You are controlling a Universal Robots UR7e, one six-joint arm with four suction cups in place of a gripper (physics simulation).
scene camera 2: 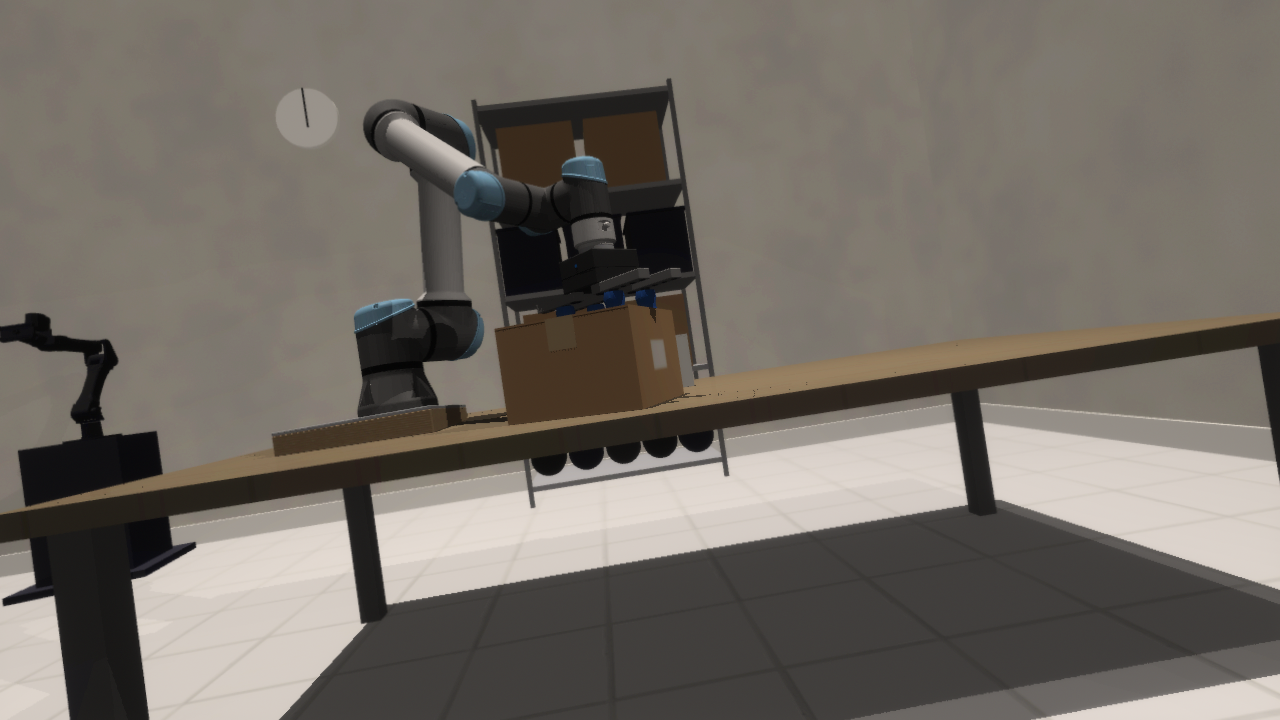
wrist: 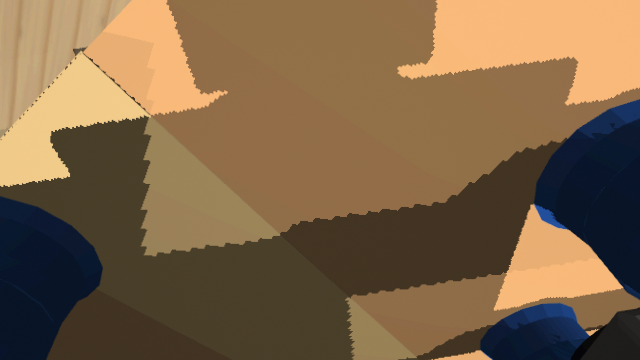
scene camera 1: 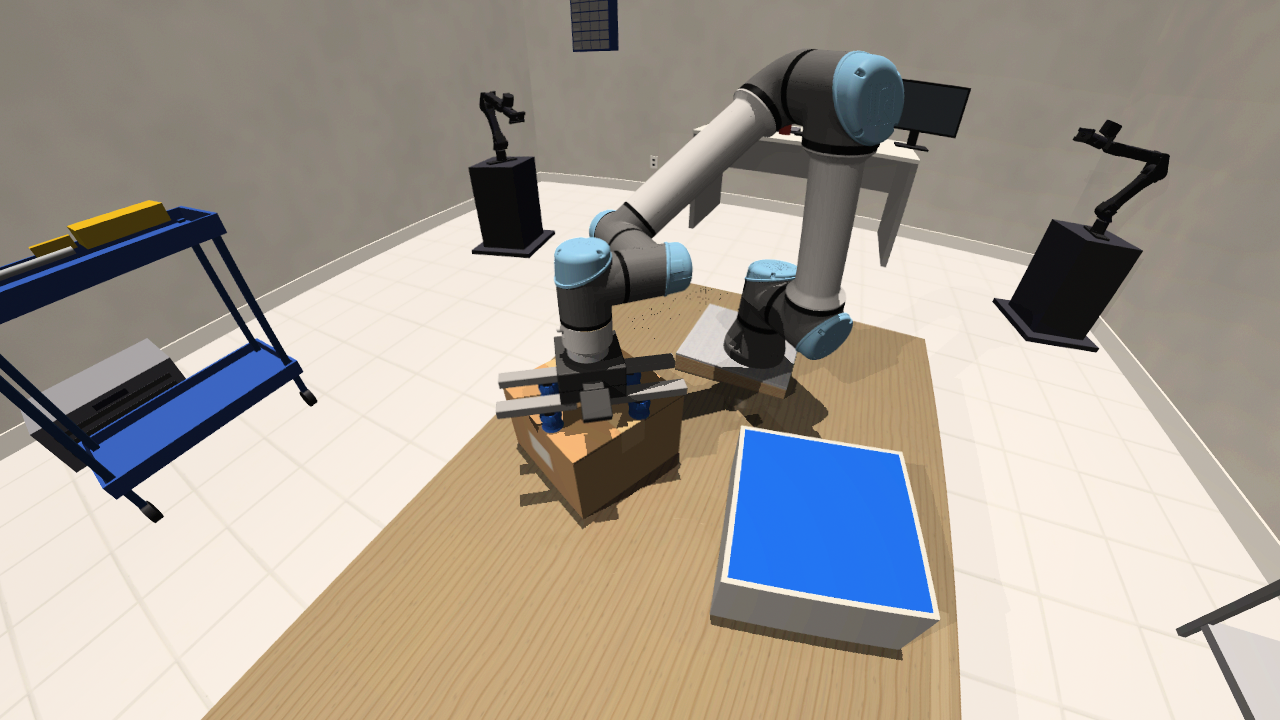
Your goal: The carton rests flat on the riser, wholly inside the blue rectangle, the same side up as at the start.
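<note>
The brown carton (scene camera 1: 609, 460) (scene camera 2: 582, 372) (wrist: 313, 134) stands on the wooden table (scene camera 1: 447, 582) (scene camera 2: 895, 376), left of the riser. The riser (scene camera 1: 805, 617) is a low white block whose top is the blue rectangle (scene camera 1: 823, 519), and nothing lies on it. My suction gripper (scene camera 1: 590, 403) (scene camera 2: 609, 300) sits on the carton's top face with its dark blue cups pressed against it. The wrist view shows the cardboard top very close, with cups at the frame edges (wrist: 595, 188). The carton's underside appears to touch the table in the side view.
The arm's base (scene camera 1: 760, 336) stands at the table's far end behind the riser. A blue cart (scene camera 1: 192, 219) stands left of the table. A shelf rack (scene camera 2: 677, 179) stands behind the carton. Black pedestals with camera arms (scene camera 1: 507, 202) (scene camera 1: 1069, 277) stand on the floor.
</note>
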